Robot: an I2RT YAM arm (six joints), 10 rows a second.
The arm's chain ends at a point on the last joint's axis. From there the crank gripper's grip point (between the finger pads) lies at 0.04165 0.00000 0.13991 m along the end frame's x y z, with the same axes.
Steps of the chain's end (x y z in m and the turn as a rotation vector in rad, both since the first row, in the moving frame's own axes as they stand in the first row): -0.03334 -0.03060 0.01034 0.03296 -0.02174 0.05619; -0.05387 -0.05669 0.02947 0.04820 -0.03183 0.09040; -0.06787 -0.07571 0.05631 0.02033 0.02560 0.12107; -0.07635 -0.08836 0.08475 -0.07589 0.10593 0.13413; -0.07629 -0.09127 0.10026 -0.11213 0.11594 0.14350; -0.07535 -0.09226 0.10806 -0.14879 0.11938 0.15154; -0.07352 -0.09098 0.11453 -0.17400 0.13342 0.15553; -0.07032 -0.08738 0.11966 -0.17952 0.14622 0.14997
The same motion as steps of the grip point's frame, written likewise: -0.03633 -0.03297 0.01117 0.03296 -0.02174 0.05619; -0.05820 -0.05990 0.03065 0.04820 -0.03183 0.09040; -0.06444 -0.07329 0.05522 0.02033 0.02560 0.12107; -0.06293 -0.07143 0.07897 -0.07589 0.10593 0.13413; -0.06202 -0.06888 0.09332 -0.11213 0.11594 0.14350; -0.06115 -0.06451 0.10014 -0.14879 0.11938 0.15154; -0.05783 -0.05957 0.10514 -0.17400 0.13342 0.15553; -0.05290 -0.05543 0.10936 -0.17952 0.14622 0.14997
